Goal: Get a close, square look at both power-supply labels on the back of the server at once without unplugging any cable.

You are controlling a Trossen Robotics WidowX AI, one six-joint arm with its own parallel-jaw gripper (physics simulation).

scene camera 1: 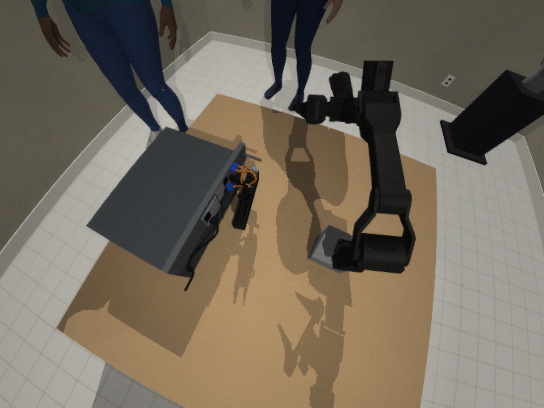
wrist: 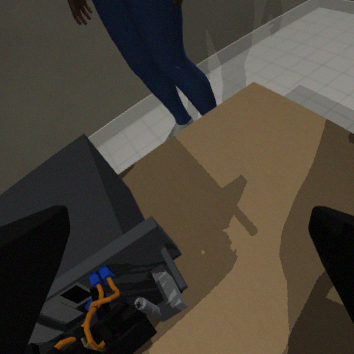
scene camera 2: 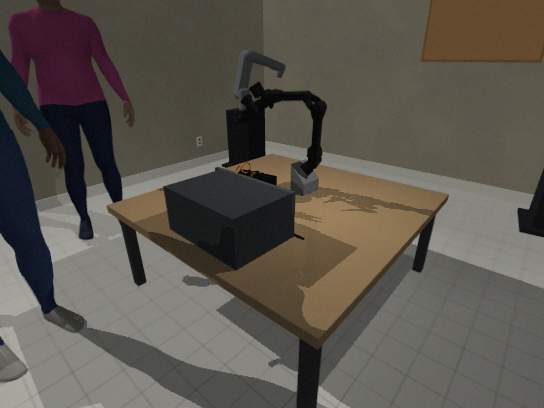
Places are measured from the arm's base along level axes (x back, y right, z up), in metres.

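Pixels of known places: gripper, between the fingertips: (scene camera 1: 302, 106) (wrist: 192, 219) (scene camera 2: 236, 121); arm's base, origin of its link: (scene camera 1: 346, 249) (scene camera 2: 306, 168).
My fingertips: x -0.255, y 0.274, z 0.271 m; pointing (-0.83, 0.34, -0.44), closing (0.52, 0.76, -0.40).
Observation:
Ahead of a thing's pixels: the offset from my fingertips to its top centre. "pt": to the spot under its first point. Level surfaces: height alone.
The dark grey server (scene camera 1: 160, 185) (scene camera 2: 225, 195) (wrist: 90, 185) lies on the table with its back toward the arm's side. Its back shows obliquely at the wrist view's lower left. Blue plugs @[pt dx -0.179, dy -0.164, dz -0.253 m] (scene camera 1: 230, 186) (wrist: 104, 273) with orange cables (scene camera 1: 256, 177) (wrist: 91, 320) sit there, and a black cable-arm bar (scene camera 1: 242, 212) (wrist: 130, 327) stands behind it. Light grey power-supply faces @[pt dx -0.197, dy -0.203, dz -0.239 m] (wrist: 63, 311) show small and slanted, partly behind the bar and left finger; no label is legible. A black cable (scene camera 1: 192, 262) hangs at the near end. My gripper (scene camera 1: 295, 106) (wrist: 192, 219) is open and empty, high and away from the server's back.
The arm's grey base (scene camera 1: 322, 246) (scene camera 2: 305, 184) stands on the wooden table @[dz -0.393 m] (scene camera 1: 390, 320) (scene camera 2: 395, 200) (wrist: 285, 115). A person in dark blue trousers (scene camera 1: 117, 55) (wrist: 150, 55) stands beyond the server, and another person (scene camera 1: 295, 40) (scene camera 2: 65, 55) stands past the table edge. A black pedestal (scene camera 1: 492, 117) (scene camera 2: 239, 134) stands beyond the table.

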